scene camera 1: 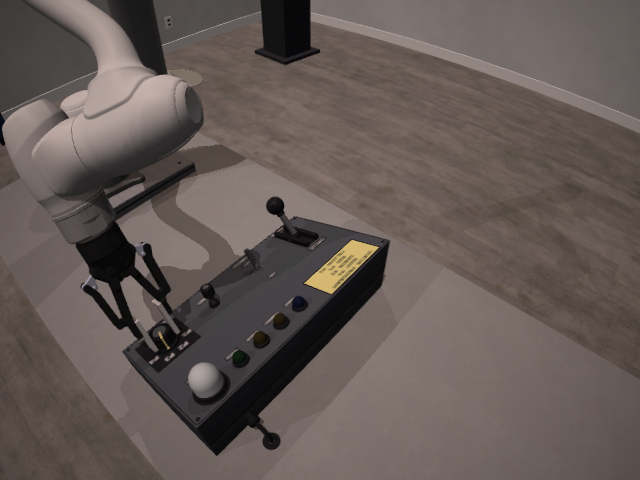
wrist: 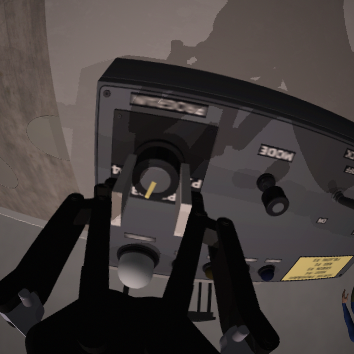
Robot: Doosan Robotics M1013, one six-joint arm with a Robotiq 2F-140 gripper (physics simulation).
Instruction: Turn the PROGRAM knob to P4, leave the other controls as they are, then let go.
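Pixels of known places: gripper, fingertip midpoint: [scene camera 1: 164, 339] [wrist: 156, 172]; arm's base, link origin: [scene camera 1: 107, 181].
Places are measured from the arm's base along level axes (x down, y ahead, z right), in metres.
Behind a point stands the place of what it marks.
The black PROGRAM knob [scene camera 1: 161, 335] {y 0.642, x -0.088, z 0.150 m} [wrist: 156, 175] {y 0.622, x -0.082, z 0.148 m} stands on a dark plate at one end of the grey control box [scene camera 1: 248, 320] {y 0.724, x -0.086, z 0.014 m} [wrist: 235, 225] {y 0.696, x -0.075, z 0.034 m}. Its yellow pointer line [scene camera 1: 163, 339] {y 0.650, x -0.086, z 0.152 m} [wrist: 150, 190] {y 0.639, x -0.088, z 0.150 m} points toward the white dome side, between the partly hidden P3 and P2 labels. The P4 label [wrist: 115, 170] {y 0.658, x -0.060, z 0.191 m} shows beside the left finger in the wrist view. My gripper [scene camera 1: 164, 338] {y 0.637, x -0.066, z 0.148 m} [wrist: 156, 172] {y 0.637, x -0.066, z 0.148 m} is shut on the PROGRAM knob, with one pale finger pad against each side. The fingers hide parts of the knob's sides and of the labels.
The MODE knob [scene camera 1: 207, 291] {y 0.625, x -0.096, z 0.034 m} [wrist: 275, 200] {y 0.607, x -0.093, z 0.037 m} stands beside the PROGRAM plate. A white dome [scene camera 1: 205, 380] {y 0.800, x -0.151, z 0.149 m} [wrist: 135, 270] {y 0.761, x -0.135, z 0.146 m} stands on the other side. Several coloured lamps, a toggle switch [scene camera 1: 252, 259] {y 0.607, x -0.076, z -0.088 m} and a ball-topped lever [scene camera 1: 275, 205] {y 0.559, x -0.125, z -0.197 m} are farther along the box.
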